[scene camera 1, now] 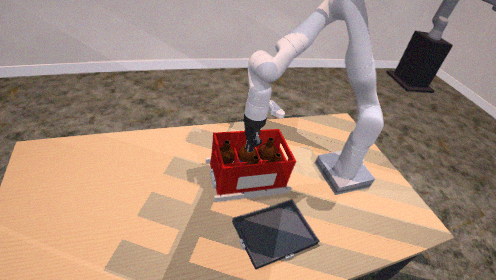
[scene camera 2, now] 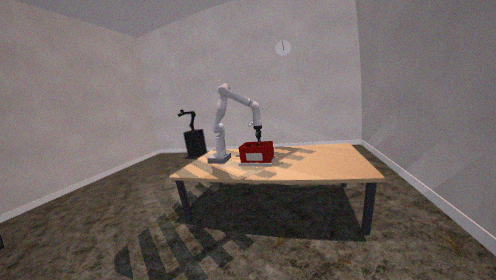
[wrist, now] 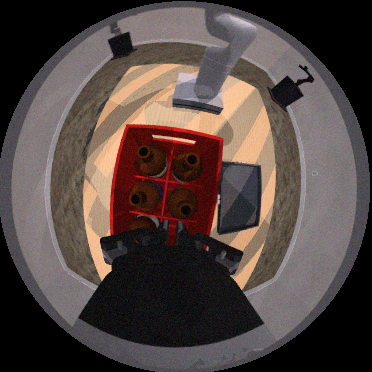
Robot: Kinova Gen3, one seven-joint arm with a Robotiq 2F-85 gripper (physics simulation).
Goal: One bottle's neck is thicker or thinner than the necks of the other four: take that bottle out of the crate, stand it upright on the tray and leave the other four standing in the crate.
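Places are measured from the arm's base along level axes (x left, y back, z up), in centimetres.
Pixels of known places: gripper, fingertip midpoint: (scene camera 1: pixel 249 149) (scene camera 2: pixel 259 142) (wrist: pixel 172 225); arm's base at its link origin: (scene camera 1: pixel 344 171) (scene camera 2: pixel 222 154) (wrist: pixel 204 91).
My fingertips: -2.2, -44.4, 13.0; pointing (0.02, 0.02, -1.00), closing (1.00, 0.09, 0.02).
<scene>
For each thing: its top centre in the pictures, then the offset to it from my fingertips, as dx, dy, dz. "spot": a spot on its surface instead.
- red crate at its top centre: (wrist: pixel 159 205) (scene camera 1: pixel 253 146) (scene camera 2: pixel 255 144) -2.6, +2.6, -0.9
- fifth bottle at its top centre: (wrist: pixel 132 244) (scene camera 1: pixel 227 142) -6.8, -6.8, -2.1
- dark tray at a spot on its surface: (scene camera 1: pixel 277 230) (wrist: pixel 239 193) spot: +23.4, +8.3, -17.9
A red crate (scene camera 1: pixel 224 178) (scene camera 2: pixel 269 153) (wrist: pixel 119 180) holds brown bottles standing upright in their cells. In the scene view they are back left (scene camera 1: pixel 227 153), back middle (scene camera 1: pixel 243 155), back right (scene camera 1: pixel 267 150), front middle (scene camera 1: pixel 254 159) and front right (scene camera 1: pixel 277 157). Four bottles (wrist: pixel 150 160) (wrist: pixel 187 165) (wrist: pixel 145 194) (wrist: pixel 182 203) show free necks in the wrist view; the fifth bottle (wrist: pixel 142 222) is half hidden. I cannot tell which neck differs. My gripper (scene camera 1: pixel 251 149) (scene camera 2: pixel 258 142) (wrist: pixel 172 225) is down at the crate's middle partition, fingers nearly together, with no bottle between them. The dark tray (scene camera 1: pixel 277 230) (wrist: pixel 239 197) is empty.
The arm's base (scene camera 1: pixel 344 178) (wrist: pixel 197 98) stands right of the crate. White brackets (scene camera 1: pixel 252 194) edge the crate's foot. The tray lies close in front of the crate. A black stand (scene camera 2: pixel 194 143) is on the floor beyond the table.
</scene>
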